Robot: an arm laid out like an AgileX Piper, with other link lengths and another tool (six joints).
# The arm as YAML. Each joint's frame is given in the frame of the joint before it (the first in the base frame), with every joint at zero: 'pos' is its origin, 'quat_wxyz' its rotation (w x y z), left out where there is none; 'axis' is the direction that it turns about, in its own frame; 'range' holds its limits. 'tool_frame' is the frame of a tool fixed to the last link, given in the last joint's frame.
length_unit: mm
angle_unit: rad
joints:
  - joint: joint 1
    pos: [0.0, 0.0, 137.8]
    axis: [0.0, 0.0, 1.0]
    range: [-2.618, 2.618]
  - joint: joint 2
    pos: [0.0, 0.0, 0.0]
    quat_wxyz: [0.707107, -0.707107, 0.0, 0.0]
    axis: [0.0, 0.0, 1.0]
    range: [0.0, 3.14]
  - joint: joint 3
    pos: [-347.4, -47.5, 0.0]
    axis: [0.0, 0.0, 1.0]
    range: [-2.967, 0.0]
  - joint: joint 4
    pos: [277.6, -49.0, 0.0]
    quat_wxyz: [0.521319, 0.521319, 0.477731, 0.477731]
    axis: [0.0, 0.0, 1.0]
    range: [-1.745, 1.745]
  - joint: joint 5
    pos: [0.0, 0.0, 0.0]
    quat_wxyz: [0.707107, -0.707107, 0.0, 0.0]
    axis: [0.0, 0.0, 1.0]
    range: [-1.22, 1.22]
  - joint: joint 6
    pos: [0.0, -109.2, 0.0]
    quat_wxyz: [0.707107, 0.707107, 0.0, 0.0]
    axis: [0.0, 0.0, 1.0]
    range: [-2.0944, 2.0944]
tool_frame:
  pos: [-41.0, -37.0, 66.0]
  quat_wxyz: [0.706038, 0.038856, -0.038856, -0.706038]
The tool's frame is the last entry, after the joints.
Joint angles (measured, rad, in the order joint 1, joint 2, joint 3, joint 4, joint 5, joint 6), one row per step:
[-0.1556 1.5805 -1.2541 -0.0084 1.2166 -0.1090]
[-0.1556 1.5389 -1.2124 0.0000 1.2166 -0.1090]
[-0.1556 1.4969 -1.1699 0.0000 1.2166 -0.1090]
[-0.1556 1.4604 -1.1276 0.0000 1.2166 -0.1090]
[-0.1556 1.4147 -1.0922 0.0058 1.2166 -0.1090]
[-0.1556 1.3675 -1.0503 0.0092 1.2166 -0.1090]
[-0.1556 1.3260 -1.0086 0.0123 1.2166 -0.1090]
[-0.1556 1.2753 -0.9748 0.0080 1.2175 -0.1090]
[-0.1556 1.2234 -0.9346 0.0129 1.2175 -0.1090]
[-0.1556 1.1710 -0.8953 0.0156 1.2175 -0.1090]
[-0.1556 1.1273 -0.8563 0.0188 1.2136 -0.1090]
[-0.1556 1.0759 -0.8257 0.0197 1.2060 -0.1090]
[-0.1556 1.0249 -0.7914 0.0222 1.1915 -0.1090]
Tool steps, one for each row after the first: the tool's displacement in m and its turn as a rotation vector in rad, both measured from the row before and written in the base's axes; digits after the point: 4 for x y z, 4 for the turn. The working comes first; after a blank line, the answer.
Tool pose at each row, in the base's axes (x y z in m, rotation vector in rad; the steps are taken from these numbers as rounded here):
[0.3842 -0.0943 0.2735 -2.0688 2.1597 -0.2638]
[0.3700 -0.0908 0.2750 -2.0618 2.1587 -0.2560]
[0.3554 -0.0885 0.2761 -2.0620 2.1589 -0.2554]
[0.3416 -0.0863 0.2746 -2.0648 2.1619 -0.2488]
[0.3280 -0.0833 0.2780 -2.0550 2.1558 -0.2553]
[0.3128 -0.0804 0.2790 -2.0496 2.1526 -0.2582]
[0.2985 -0.0777 0.2776 -2.0471 2.1523 -0.2551]
[0.2843 -0.0761 0.2811 -2.0431 2.1445 -0.2771]
[0.2691 -0.0730 0.2817 -2.0334 2.1376 -0.2858]
[0.2540 -0.0702 0.2819 -2.0249 2.1301 -0.2979]
[0.2411 -0.0677 0.2795 -2.0181 2.1251 -0.3045]
[0.2294 -0.0657 0.2816 -2.0035 2.1096 -0.3350]
[0.2183 -0.0637 0.2820 -1.9858 2.0923 -0.3667]

[-0.0142 0.0035 0.0015 0.0081 -0.0011 -0.0020]
[-0.0146 0.0023 0.0011 0.0001 0.0005 0.0000]
[-0.0138 0.0022 -0.0015 0.0009 0.0057 0.0000]
[-0.0136 0.0030 0.0034 0.0040 -0.0111 -0.0014]
[-0.0152 0.0029 0.0010 0.0025 -0.0057 -0.0008]
[-0.0143 0.0027 -0.0014 0.0030 -0.0002 -0.0007]
[-0.0142 0.0016 0.0035 -0.0067 -0.0151 0.0010]
[-0.0152 0.0031 0.0006 0.0029 -0.0123 -0.0010]
[-0.0151 0.0028 0.0002 0.0006 -0.0134 -0.0005]
[-0.0129 0.0025 -0.0024 0.0018 -0.0089 -0.0007]
[-0.0117 0.0020 0.0021 -0.0036 -0.0282 -0.0002]
[-0.0111 0.0020 0.0004 -0.0024 -0.0312 -0.0007]

